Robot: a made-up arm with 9 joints. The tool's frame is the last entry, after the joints.
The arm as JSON. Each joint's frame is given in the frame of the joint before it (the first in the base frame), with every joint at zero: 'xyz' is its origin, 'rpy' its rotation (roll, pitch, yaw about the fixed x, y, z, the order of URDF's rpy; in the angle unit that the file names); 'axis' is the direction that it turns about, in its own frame. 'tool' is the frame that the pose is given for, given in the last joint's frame.
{
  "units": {
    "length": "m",
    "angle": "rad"
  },
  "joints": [
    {
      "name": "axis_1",
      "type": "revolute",
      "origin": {
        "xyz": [
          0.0,
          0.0,
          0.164
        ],
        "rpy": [
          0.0,
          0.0,
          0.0
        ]
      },
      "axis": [
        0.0,
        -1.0,
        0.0
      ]
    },
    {
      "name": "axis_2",
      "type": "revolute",
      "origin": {
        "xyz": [
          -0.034,
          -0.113,
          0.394
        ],
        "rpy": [
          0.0,
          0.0,
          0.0
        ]
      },
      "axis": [
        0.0,
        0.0,
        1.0
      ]
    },
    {
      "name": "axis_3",
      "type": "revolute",
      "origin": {
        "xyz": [
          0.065,
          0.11,
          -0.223
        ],
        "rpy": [
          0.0,
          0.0,
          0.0
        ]
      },
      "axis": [
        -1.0,
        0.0,
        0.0
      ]
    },
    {
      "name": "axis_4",
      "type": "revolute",
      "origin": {
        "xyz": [
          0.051,
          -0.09,
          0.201
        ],
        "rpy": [
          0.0,
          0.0,
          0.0
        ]
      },
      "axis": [
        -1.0,
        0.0,
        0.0
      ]
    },
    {
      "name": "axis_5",
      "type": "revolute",
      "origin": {
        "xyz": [
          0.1,
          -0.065,
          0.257
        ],
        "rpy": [
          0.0,
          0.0,
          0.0
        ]
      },
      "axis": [
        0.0,
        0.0,
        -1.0
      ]
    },
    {
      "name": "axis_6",
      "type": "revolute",
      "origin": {
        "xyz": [
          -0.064,
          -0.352,
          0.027
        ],
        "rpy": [
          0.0,
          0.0,
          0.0
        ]
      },
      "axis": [
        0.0,
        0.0,
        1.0
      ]
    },
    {
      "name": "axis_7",
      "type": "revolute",
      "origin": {
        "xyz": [
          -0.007,
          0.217,
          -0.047
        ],
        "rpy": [
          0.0,
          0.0,
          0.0
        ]
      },
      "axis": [
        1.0,
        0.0,
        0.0
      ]
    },
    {
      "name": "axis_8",
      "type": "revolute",
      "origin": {
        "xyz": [
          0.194,
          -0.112,
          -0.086
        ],
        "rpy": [
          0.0,
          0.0,
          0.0
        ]
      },
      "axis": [
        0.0,
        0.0,
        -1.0
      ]
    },
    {
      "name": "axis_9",
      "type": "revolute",
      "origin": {
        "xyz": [
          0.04,
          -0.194,
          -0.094
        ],
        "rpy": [
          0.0,
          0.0,
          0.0
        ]
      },
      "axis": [
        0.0,
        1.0,
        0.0
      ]
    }
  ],
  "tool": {
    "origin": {
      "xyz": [
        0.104,
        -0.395,
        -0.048
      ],
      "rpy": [
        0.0,
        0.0,
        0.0
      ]
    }
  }
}
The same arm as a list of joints. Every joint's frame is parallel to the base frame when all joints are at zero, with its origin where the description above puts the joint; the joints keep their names.
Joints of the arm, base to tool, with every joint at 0 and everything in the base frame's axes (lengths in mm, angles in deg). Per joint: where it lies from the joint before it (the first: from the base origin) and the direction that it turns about. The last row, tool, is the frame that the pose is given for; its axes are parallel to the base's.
axis_1: xyz 0 0 164 axis 0 -1 0
axis_2: xyz -34 -113 394 axis 0 0 1
axis_3: xyz 65 110 -223 axis -1 0 0
axis_4: xyz 51 -90 201 axis -1 0 0
axis_5: xyz 100 -65 257 axis 0 0 -1
axis_6: xyz -64 -352 27 axis 0 0 1
axis_7: xyz -7 217 -47 axis 1 0 0
axis_8: xyz 194 -112 -86 axis 0 0 -1
axis_9: xyz 40 -194 -94 axis 0 1 0
tool: xyz 104 -395 -48

